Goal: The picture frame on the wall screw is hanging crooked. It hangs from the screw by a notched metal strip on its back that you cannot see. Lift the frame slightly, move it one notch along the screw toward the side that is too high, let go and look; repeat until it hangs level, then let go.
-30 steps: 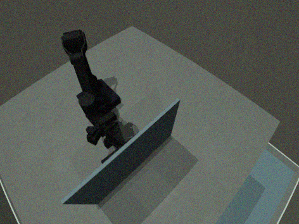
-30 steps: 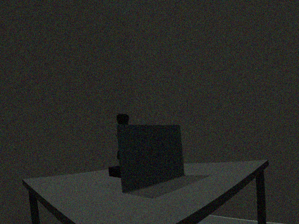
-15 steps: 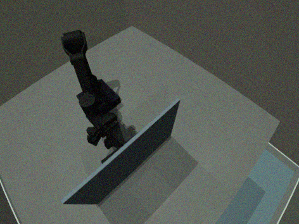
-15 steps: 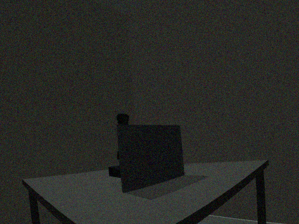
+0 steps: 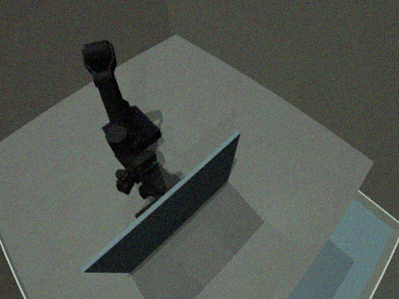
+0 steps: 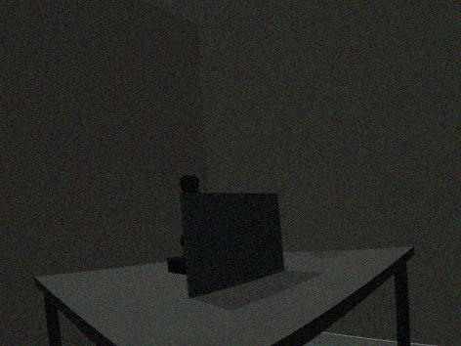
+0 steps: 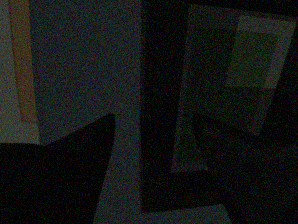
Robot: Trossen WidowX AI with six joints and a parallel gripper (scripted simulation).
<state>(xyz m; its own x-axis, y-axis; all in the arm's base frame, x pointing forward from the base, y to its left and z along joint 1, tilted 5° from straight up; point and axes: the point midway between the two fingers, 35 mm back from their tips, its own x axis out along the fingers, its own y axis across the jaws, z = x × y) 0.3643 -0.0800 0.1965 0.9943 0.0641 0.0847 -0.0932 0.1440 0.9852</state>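
Now: gripper tip 1 cm short of the picture frame, 1 cm to the left of it and 5 cm above it. Round my gripper tip: blue-grey wall panel (2 cm ahead, 7 cm below).
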